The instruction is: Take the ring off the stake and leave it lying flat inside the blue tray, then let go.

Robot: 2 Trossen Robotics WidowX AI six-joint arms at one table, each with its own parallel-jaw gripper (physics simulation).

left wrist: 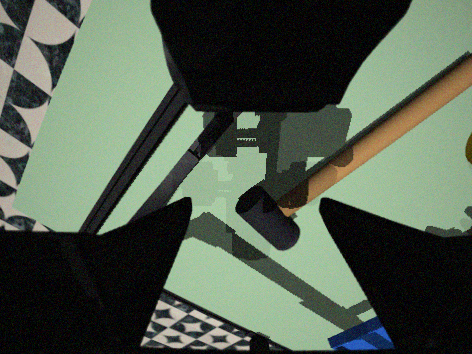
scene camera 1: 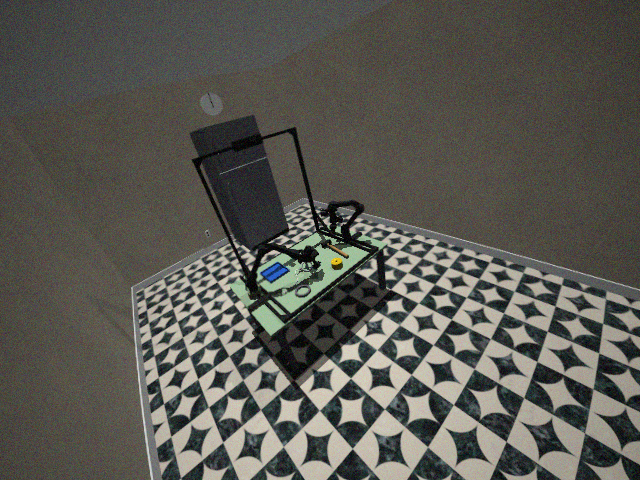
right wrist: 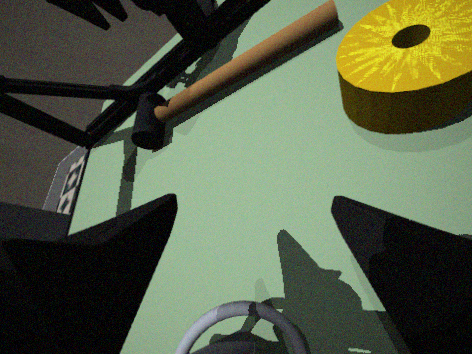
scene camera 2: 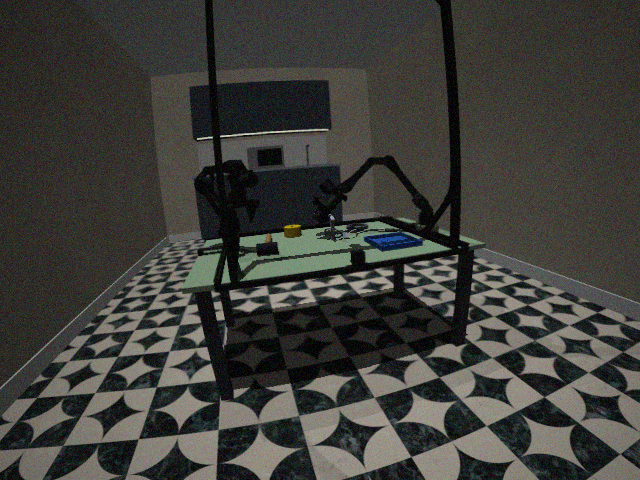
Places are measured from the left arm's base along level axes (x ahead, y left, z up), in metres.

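Pixels of known places: left gripper, fingertip midpoint: (left wrist: 255, 203) (scene camera 1: 334, 230) (right wrist: 116, 24) (scene camera 2: 243, 225); right gripper, fingertip midpoint: (scene camera 1: 317, 258) (right wrist: 255, 202) (scene camera 2: 312, 222); left arm's base at its link origin: (left wrist: 247, 56) (scene camera 1: 347, 239) (right wrist: 199, 34); right arm's base at its link origin: (scene camera 1: 253, 289) (scene camera 2: 426, 224).
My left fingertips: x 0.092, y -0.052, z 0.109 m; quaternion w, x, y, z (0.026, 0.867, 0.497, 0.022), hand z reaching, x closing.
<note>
Ahead of a thing's pixels: the offset from my left fingertips to its top centre. "spot": to the spot under its first point. Level surfaces: height alone.
The silver stake @[dx +0.372, dy +0.191, dz -0.015 m] (scene camera 2: 331, 221) stands upright on the table; its foot is lost among thin shapes and shadows. In the right wrist view, part of a grey ring @[spot: dx +0.342, dy +0.187, dz -0.073 m] (right wrist: 215, 315) curves around a dark grey part @[spot: dx +0.367, dy +0.186, dz -0.104 m] (right wrist: 235, 346) at the bottom edge. A larger grey ring @[dx +0.506, dy +0.427, dz -0.114 m] (scene camera 1: 302, 296) lies on the table beside the stake area. The blue tray @[dx +0.638, dy +0.058, dz -0.107 m] (scene camera 1: 269, 272) (scene camera 2: 379, 241) (left wrist: 365, 337) holds no ring. My right gripper (scene camera 1: 311, 263) (scene camera 2: 321, 212) (right wrist: 255, 202) is open and empty above the stake area. My left gripper (scene camera 1: 333, 228) (scene camera 2: 251, 210) (left wrist: 255, 203) is open and empty, high above the hammer head.
A hammer @[dx +0.071, dy +0.118, dz -0.079 m] (scene camera 1: 338, 251) (scene camera 2: 267, 248) (left wrist: 380, 145) (right wrist: 255, 59) with a wooden handle lies on the green table @[dz -0.129 m] (scene camera 2: 305, 258). A yellow disc @[dx +0.160, dy +0.319, dz -0.079 m] (scene camera 1: 336, 263) (scene camera 2: 292, 231) (right wrist: 410, 112) with a hole lies past the handle's end. Black frame posts (scene camera 2: 453, 129) stand at the table's sides.
</note>
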